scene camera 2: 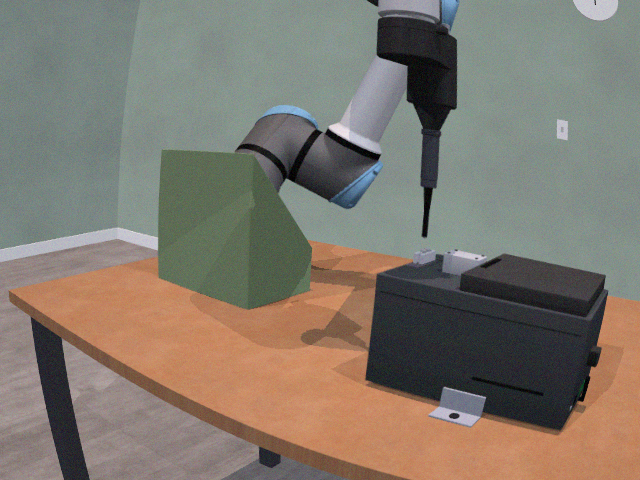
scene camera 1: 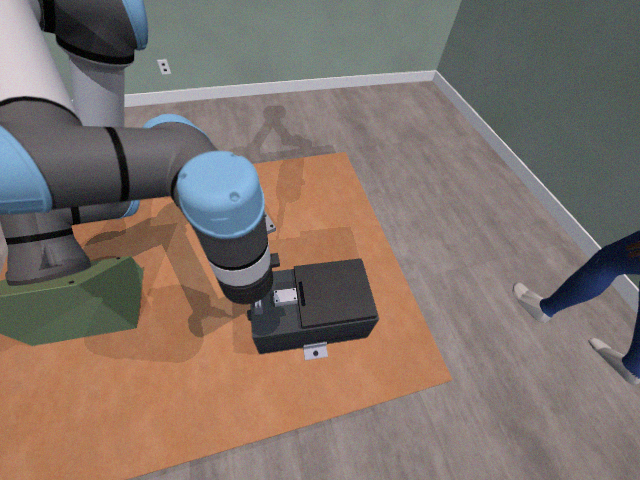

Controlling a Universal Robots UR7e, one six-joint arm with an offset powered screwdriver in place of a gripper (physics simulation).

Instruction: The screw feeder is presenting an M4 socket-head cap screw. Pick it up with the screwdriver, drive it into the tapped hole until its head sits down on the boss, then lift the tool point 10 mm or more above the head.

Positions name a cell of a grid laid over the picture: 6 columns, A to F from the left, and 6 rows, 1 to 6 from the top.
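Scene camera 1 shows a raised black cover (scene camera 1: D4); scene camera 2 shows a dark screw feeder (scene camera 2: D5).
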